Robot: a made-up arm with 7 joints.
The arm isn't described. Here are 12 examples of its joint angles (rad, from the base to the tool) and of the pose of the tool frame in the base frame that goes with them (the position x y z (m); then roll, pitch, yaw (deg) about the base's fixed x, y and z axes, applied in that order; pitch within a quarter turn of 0, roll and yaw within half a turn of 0).
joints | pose
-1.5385 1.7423 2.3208 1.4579 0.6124 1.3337 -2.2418 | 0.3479 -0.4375 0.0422 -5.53 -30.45 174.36
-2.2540 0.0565 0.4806 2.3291 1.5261 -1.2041 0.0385 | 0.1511 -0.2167 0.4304 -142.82 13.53 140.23
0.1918 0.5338 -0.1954 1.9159 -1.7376 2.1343 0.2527 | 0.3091 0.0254 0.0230 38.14 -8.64 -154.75
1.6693 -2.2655 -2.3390 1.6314 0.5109 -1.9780 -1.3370 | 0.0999 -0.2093 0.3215 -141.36 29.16 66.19
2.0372 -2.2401 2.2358 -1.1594 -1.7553 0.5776 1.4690 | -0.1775 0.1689 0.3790 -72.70 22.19 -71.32
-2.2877 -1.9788 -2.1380 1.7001 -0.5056 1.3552 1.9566 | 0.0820 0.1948 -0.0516 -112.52 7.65 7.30
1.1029 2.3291 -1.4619 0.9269 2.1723 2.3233 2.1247 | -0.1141 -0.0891 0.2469 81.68 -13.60 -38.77
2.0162 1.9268 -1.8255 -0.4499 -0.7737 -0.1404 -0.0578 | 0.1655 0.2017 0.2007 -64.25 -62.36 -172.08
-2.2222 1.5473 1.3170 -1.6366 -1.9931 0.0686 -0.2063 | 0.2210 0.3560 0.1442 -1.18 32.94 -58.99
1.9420 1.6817 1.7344 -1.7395 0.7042 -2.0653 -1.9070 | 0.0625 0.0397 0.6990 147.27 -2.61 -11.56
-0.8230 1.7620 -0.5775 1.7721 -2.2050 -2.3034 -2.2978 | 0.0166 0.1517 -0.3929 -60.30 -2.28 -16.98
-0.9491 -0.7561 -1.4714 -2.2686 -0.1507 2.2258 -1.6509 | 0.4493 -0.0977 0.1085 108.12 -42.01 114.39
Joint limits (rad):
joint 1: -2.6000..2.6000
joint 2: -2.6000..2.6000
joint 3: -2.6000..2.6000
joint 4: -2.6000..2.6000
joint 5: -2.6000..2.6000
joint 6: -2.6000..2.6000
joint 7: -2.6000..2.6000
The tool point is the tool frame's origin. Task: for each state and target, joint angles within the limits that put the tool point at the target. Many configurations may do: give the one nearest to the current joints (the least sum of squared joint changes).
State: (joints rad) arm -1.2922 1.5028 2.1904 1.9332 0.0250 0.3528 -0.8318
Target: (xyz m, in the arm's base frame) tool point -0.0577 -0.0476 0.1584
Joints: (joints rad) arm -1.5324 1.7274 2.6000 1.1518 -0.6805 -0.1145 -1.1754
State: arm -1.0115 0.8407 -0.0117 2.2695 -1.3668 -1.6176 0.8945
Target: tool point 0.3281 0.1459 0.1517
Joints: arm -1.2493 0.5110 0.2498 2.1701 -1.3960 -1.6957 0.6962
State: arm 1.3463 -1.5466 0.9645 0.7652 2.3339 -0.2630 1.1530
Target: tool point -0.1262 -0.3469 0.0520
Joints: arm 0.9944 -0.9442 0.6884 0.1811 2.0422 -0.6431 1.2687
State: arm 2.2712 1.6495 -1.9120 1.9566 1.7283 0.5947 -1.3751
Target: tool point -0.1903 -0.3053 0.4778
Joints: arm 2.2550 1.8548 -1.3117 1.7993 1.4081 0.4551 -1.1713
